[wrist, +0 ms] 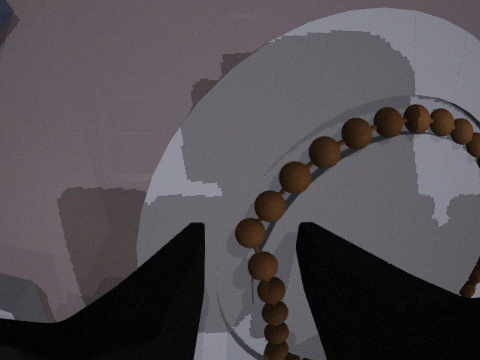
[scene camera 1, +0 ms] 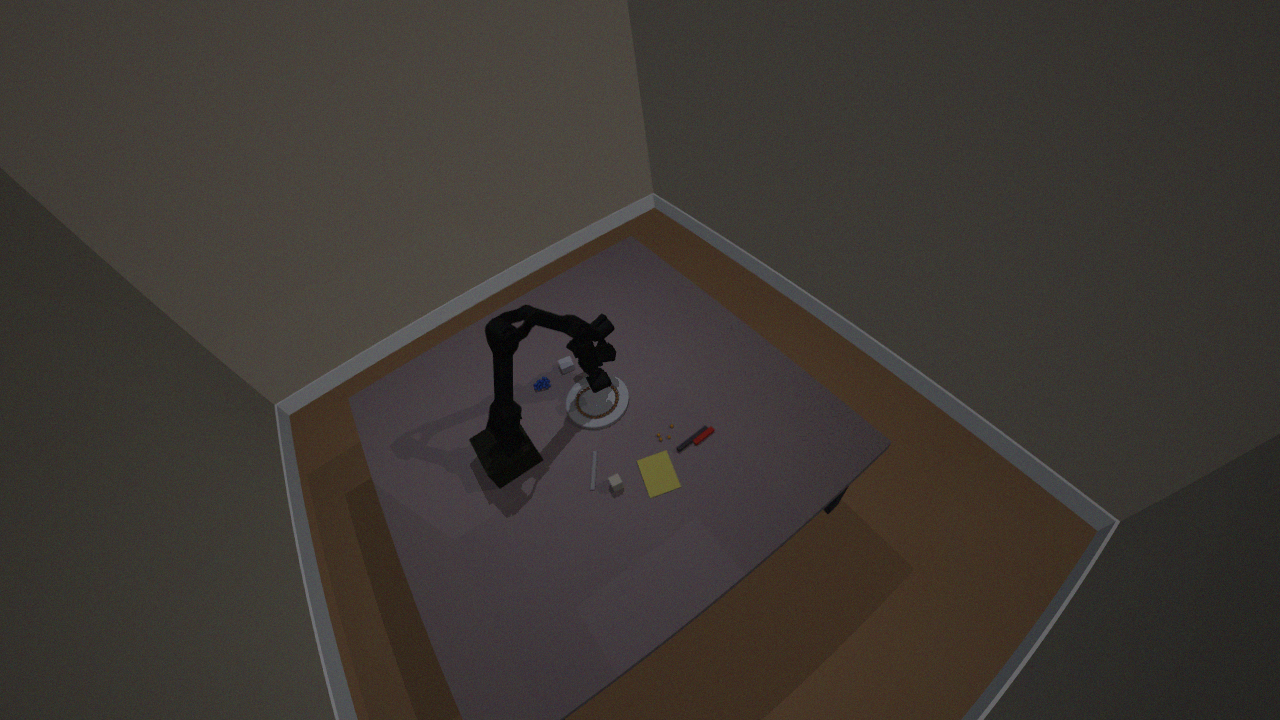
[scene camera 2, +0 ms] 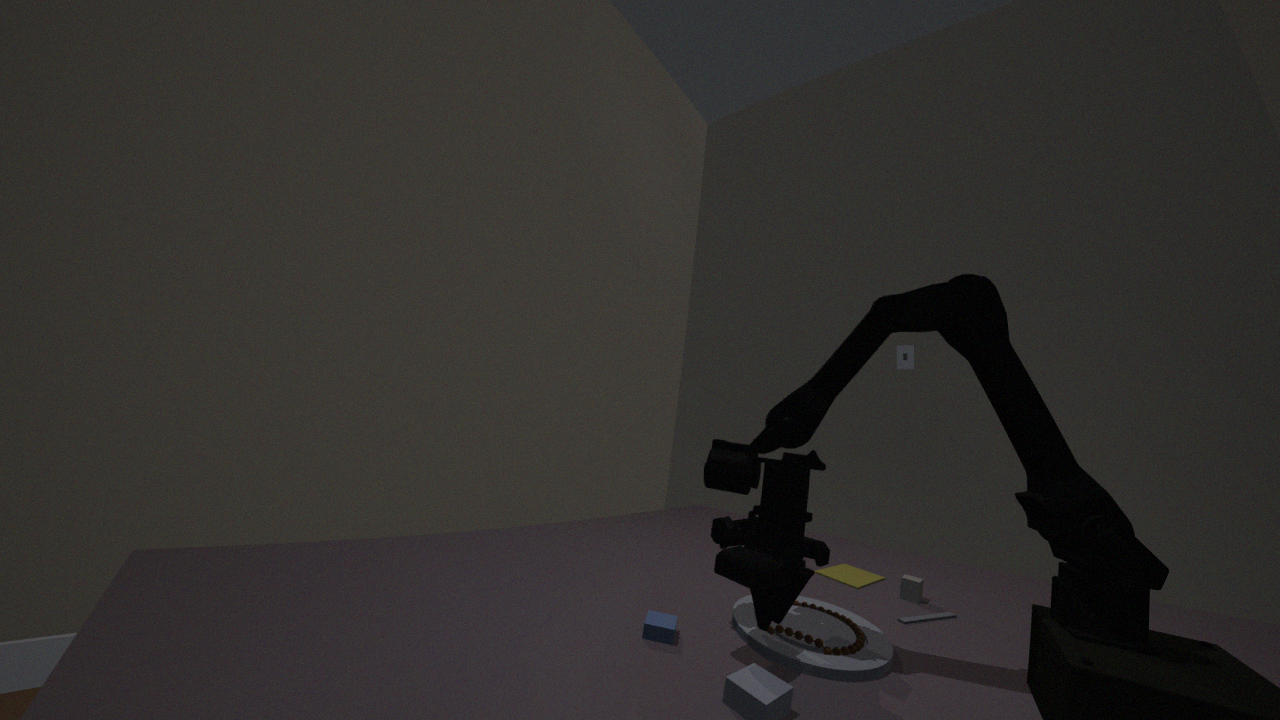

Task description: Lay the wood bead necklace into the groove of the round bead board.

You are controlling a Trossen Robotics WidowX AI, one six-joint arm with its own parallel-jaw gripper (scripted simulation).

My gripper shows in the wrist view (251, 236), in scene camera 1 and in scene camera 2. A yellow pad shows in scene camera 1 and in scene camera 2; in the wrist view it is out of frame. The same spot on the yellow pad: (scene camera 1: 658, 473) is (scene camera 2: 850, 574). The same spot on my gripper: (scene camera 1: 598, 379) is (scene camera 2: 804, 539).
